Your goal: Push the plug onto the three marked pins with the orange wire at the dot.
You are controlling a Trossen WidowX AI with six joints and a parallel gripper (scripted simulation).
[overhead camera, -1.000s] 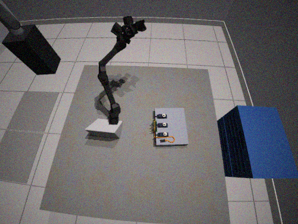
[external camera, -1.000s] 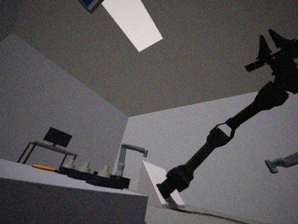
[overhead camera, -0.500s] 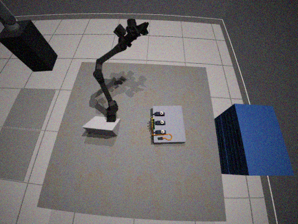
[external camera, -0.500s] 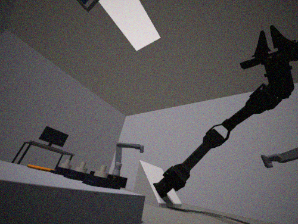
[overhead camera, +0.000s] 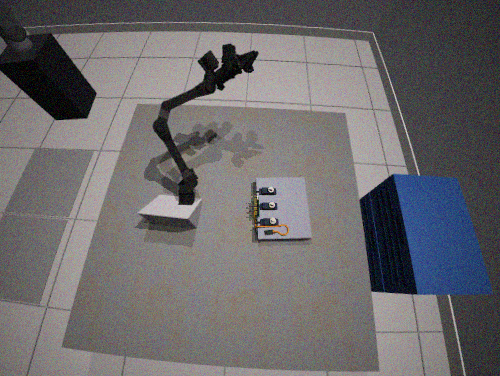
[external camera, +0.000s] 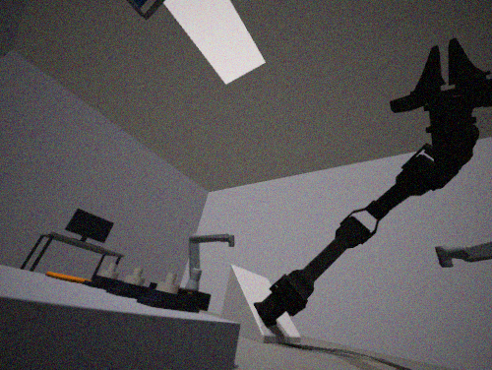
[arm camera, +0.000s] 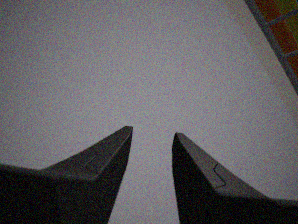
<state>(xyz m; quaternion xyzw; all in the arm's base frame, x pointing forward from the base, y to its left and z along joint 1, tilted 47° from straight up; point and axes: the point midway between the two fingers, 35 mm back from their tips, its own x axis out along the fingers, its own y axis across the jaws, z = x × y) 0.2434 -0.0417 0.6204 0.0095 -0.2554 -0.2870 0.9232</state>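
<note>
Right now my gripper tip is 160 mm short of the grey printed holder, 450 mm to the left of it and 470 mm above it.
</note>
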